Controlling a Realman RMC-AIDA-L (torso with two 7-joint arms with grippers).
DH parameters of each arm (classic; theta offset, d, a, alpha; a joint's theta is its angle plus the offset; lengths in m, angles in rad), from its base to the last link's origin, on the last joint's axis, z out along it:
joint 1: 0 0.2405 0 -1.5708
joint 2: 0 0 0 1.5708
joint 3: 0 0.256 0 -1.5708
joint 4: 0 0 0 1.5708
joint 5: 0 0.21 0 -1.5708
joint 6: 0 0 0 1.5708
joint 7: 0 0.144 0 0
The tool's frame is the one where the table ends.
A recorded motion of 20 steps. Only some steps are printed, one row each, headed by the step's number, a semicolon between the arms.
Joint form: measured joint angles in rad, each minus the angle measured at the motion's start. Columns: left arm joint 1, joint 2, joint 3, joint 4, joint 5, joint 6, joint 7; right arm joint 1, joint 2, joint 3, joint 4, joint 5, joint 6, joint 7.
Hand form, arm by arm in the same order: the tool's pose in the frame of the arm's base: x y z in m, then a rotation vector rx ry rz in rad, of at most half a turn. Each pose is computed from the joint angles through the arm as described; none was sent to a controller.
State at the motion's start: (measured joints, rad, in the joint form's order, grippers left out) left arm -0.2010 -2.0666 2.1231 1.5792 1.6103 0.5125 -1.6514; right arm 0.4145 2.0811 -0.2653 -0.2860 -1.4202 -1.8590 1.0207
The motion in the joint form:
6: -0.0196 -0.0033 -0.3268 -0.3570 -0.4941 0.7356 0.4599; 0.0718 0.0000 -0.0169 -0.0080 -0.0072 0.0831 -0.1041
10: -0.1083 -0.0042 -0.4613 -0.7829 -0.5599 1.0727 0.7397; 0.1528 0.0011 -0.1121 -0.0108 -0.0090 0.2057 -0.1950
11: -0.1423 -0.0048 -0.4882 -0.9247 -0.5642 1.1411 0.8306; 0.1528 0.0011 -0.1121 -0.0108 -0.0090 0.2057 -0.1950
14: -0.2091 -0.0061 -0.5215 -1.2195 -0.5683 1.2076 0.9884; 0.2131 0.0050 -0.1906 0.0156 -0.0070 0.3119 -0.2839
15: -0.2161 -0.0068 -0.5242 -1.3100 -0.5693 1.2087 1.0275; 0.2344 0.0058 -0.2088 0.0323 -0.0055 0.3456 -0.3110
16: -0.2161 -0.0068 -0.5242 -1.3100 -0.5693 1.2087 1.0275; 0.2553 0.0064 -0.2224 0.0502 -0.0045 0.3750 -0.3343
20: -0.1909 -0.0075 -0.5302 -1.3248 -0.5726 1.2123 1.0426; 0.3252 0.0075 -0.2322 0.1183 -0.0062 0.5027 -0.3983
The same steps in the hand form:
6: -0.1132 0.2577 -0.0531 -2.7731 0.1066 -1.1974; 0.2674 0.3155 0.0600 -1.8225 0.3383 1.4504
10: -0.1709 0.2504 -0.0524 -2.7569 0.1479 -1.3553; 0.2450 0.3465 0.0424 -1.9346 0.2651 1.3311
11: -0.1870 0.2466 -0.0555 -2.7428 0.1425 -1.3750; 0.2450 0.3465 0.0424 -1.9346 0.2651 1.3311
14: -0.2196 0.2370 -0.0668 -2.7282 0.0419 -1.3384; 0.2288 0.3658 0.0212 -2.0179 0.2137 1.2235
15: -0.2328 0.2300 -0.0717 -2.7294 -0.0277 -1.2997; 0.2237 0.3714 0.0140 -2.0389 0.2037 1.1938
16: -0.2328 0.2300 -0.0717 -2.7294 -0.0277 -1.2997; 0.2187 0.3764 0.0073 -2.0572 0.1963 1.1700
20: -0.2402 0.2232 -0.0715 -2.7071 -0.0631 -1.2910; 0.2076 0.3940 -0.0138 -2.0945 0.2201 1.0701

